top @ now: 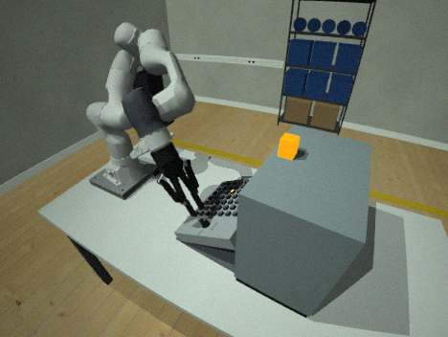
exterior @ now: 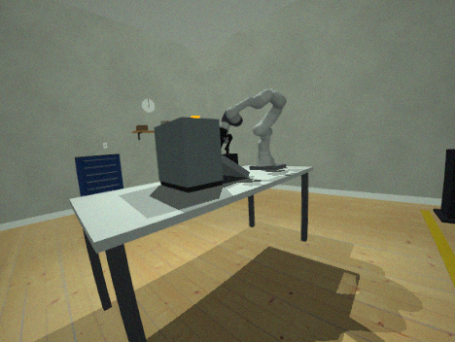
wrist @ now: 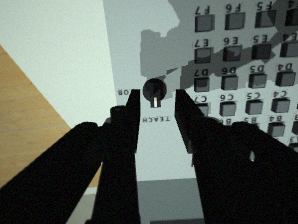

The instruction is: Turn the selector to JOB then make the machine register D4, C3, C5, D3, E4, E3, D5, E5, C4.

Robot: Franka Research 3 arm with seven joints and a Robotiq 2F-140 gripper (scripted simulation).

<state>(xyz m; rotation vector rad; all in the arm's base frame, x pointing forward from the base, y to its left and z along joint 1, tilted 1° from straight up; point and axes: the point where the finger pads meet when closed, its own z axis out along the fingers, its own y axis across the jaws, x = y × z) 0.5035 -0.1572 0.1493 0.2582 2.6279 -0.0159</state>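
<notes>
Now: the selector knob 60 mm below my hand, 40 mm ahead of it and 10 mm to the right of it. Round my hand: key: 150 mm to the left, 90 mm ahead, 60 mm below.
</notes>
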